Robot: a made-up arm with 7 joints.
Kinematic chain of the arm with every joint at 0, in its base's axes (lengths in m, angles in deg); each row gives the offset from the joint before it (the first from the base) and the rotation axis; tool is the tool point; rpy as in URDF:
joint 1: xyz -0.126 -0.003 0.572 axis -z
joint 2: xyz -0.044 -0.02 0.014 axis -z
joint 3: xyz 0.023 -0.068 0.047 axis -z
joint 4: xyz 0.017 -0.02 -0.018 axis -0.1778 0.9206 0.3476
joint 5: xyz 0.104 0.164 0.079 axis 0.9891 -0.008 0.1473
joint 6: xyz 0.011 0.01 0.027 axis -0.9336 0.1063 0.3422
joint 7: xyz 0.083 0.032 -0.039 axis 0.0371 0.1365 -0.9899
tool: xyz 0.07 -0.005 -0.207 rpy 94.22 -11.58 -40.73
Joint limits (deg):
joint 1: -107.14..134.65
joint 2: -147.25..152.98
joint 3: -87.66..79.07
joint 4: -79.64..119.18
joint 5: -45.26..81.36
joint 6: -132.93..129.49
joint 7: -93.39..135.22
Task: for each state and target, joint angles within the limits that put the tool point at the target. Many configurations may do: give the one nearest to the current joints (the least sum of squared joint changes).
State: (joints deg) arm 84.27 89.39 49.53 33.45 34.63 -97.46 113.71
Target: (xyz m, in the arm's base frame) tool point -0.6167 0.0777 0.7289
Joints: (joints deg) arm 91.86 91.76 43.75 26.03 40.49 -97.09 116.23
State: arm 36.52 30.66 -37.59 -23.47 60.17 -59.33 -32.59
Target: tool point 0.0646 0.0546 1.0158
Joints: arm 35.58 30.43 -39.39 -32.17 65.15 -61.87 -33.81
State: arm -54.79 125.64 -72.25 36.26 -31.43 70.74 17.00
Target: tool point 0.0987 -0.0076 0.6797
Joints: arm -56.20 115.43 -87.66 18.17 -45.26 74.05 26.26
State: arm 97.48 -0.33 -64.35 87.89 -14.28 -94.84 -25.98
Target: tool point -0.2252 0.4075 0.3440
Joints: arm 98.23 0.42 -60.98 110.37 -12.83 -81.67 -21.16
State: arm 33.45 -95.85 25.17 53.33 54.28 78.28 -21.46
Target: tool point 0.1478 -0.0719 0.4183
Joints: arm 52.35 -74.37 44.76 21.98 33.35 97.87 -14.03
